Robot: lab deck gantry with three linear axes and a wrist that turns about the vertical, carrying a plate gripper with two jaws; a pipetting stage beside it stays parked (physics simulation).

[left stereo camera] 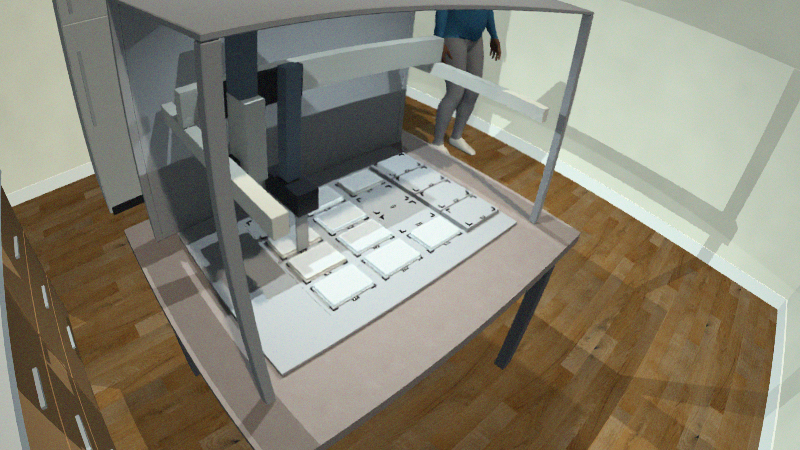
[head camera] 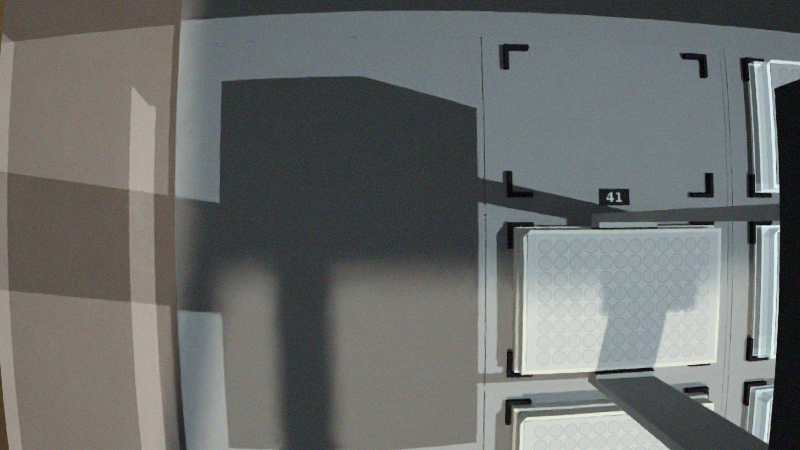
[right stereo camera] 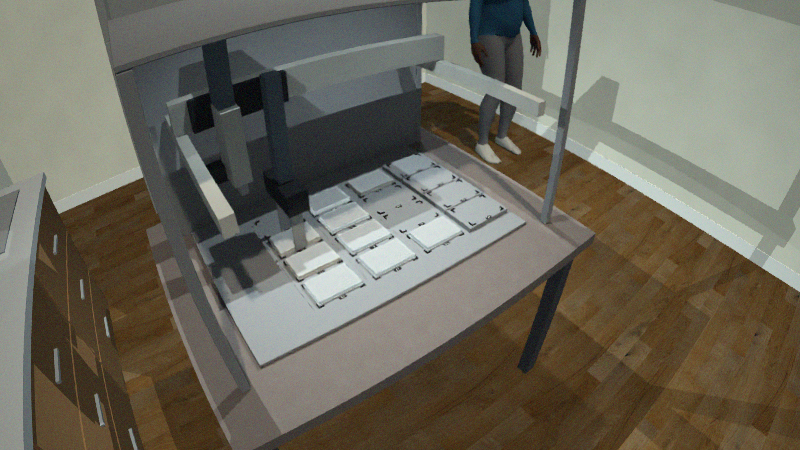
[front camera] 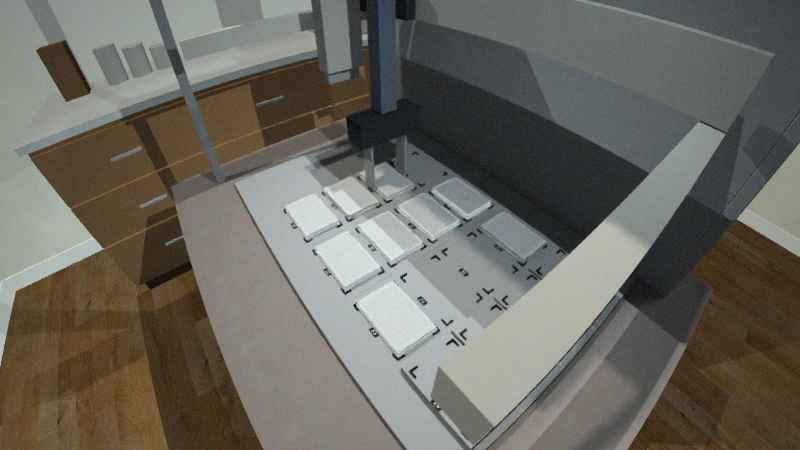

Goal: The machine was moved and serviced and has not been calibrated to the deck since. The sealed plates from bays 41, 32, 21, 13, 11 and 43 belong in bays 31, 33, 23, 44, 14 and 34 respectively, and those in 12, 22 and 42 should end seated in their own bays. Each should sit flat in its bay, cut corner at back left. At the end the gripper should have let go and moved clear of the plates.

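Frame: origin at the robot's base, x ahead, y left, z up, level; metres.
Seen in the pictures: gripper, between the fingertips: [left stereo camera: 293, 239] [head camera: 619, 298] [right stereo camera: 294, 239] [front camera: 386, 180]; robot's base, origin of its link: [left stereo camera: 333, 310] [right stereo camera: 319, 308] [front camera: 283, 210].
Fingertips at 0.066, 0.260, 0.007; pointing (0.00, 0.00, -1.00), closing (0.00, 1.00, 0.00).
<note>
Offsets run from my fingertips to a thing's top centre, as dx, dy, dz. "spot": to the spot under its first point.
A sealed plate @(+0.001, +0.000, +0.008) [front camera: 383, 181] [head camera: 559, 333] lies level within the corner marks of bay 31, in front of empty bay 41 @(spot: -0.004, +0.109, -0.007) [head camera: 604, 117]. My gripper [front camera: 386, 177] [head camera: 623, 299] is low, its jaws against the middles of this plate's front and back long edges, shut on it. Whether the plate's underside fully touches the deck is unclear. Bay 21's plate @(+0.001, -0.108, +0.007) [front camera: 350, 197] [head camera: 559, 436] is just in front. Other plates stand in bays 11 @(+0.001, -0.215, +0.007) [front camera: 312, 216], 12 [front camera: 347, 260], 22 [front camera: 390, 235], 32 [front camera: 429, 215], 42 [front camera: 460, 197], 13 [front camera: 397, 317] and 43 @(+0.329, +0.106, +0.007) [front camera: 513, 236].
Bays 23 and 33 hold no plate. The right-hand column of bays is a separate raised board @(spot: +0.486, -0.225, +0.008) [left stereo camera: 472, 212] [right stereo camera: 478, 212]. The parked pipetting stage [left stereo camera: 247, 139] [right stereo camera: 233, 148] hangs behind and left of the gripper. A side rail [front camera: 581, 279] hides part of the right bays in the front view.
</note>
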